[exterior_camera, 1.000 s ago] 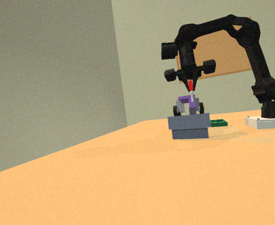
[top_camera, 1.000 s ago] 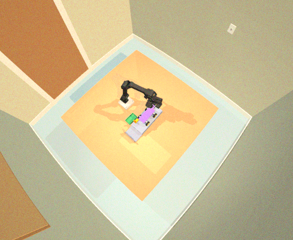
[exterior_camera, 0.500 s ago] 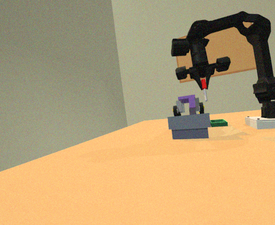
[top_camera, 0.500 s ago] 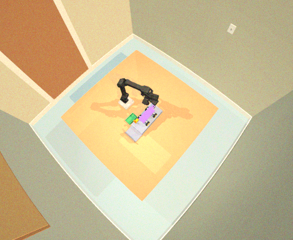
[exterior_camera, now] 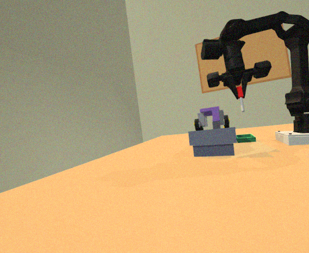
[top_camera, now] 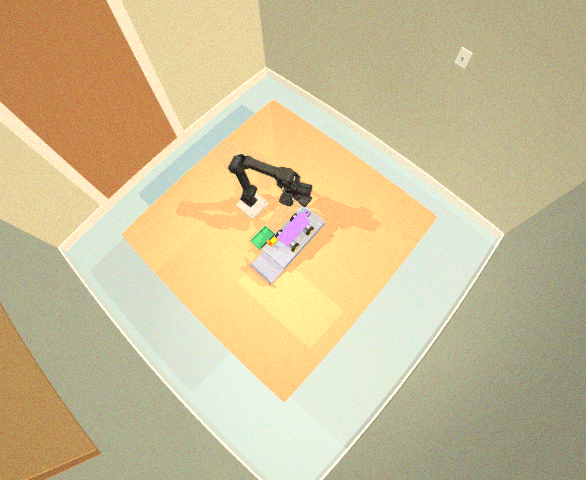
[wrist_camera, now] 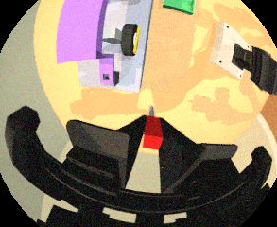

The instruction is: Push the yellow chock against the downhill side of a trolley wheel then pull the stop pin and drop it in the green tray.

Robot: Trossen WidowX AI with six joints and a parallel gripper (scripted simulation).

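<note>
Now: gripper tip 24 cm to the left of the yellow chock, 10 cm above it and 3 cm short of it. From my gripper tip the other things lie so: red-headed stop pin (right at my gripper tip); grey ramp (15 cm to the right, 13 cm below, 10 cm ahead); trolley (14 cm to the right, 10 cm ahead, 7 cm below).
</note>
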